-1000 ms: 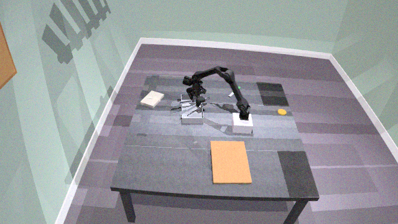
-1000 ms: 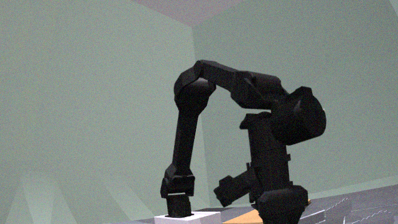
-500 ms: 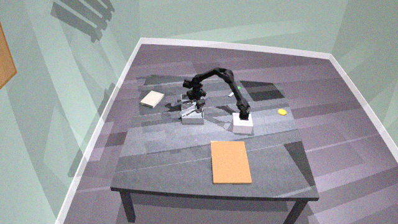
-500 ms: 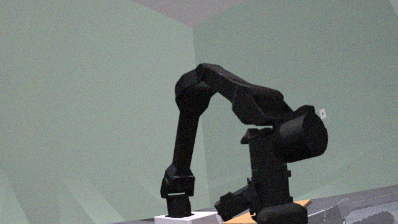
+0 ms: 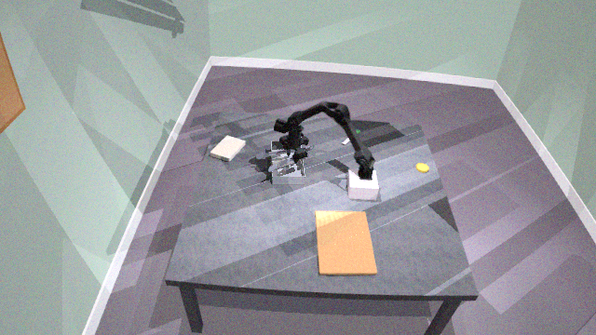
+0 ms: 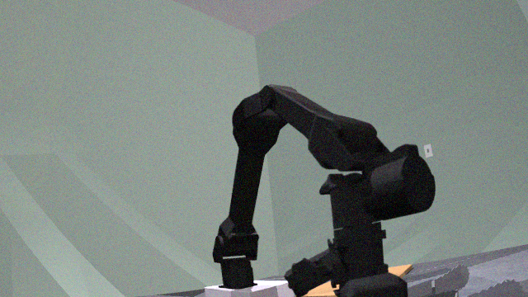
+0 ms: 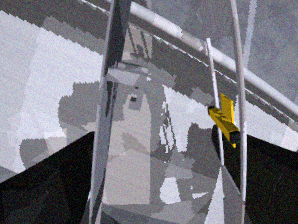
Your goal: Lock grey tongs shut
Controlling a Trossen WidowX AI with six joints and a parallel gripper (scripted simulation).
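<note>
The roasting tin lies 3 cm ahead of my gripper tip and 2 cm to the left of it. Round my gripper tip: yellow piece: 3 cm behind, 4 cm above; wooden board: 22 cm behind, 55 cm to the left, 2 cm below; flat block: 35 cm ahead, 11 cm to the right, 2 cm below.
</note>
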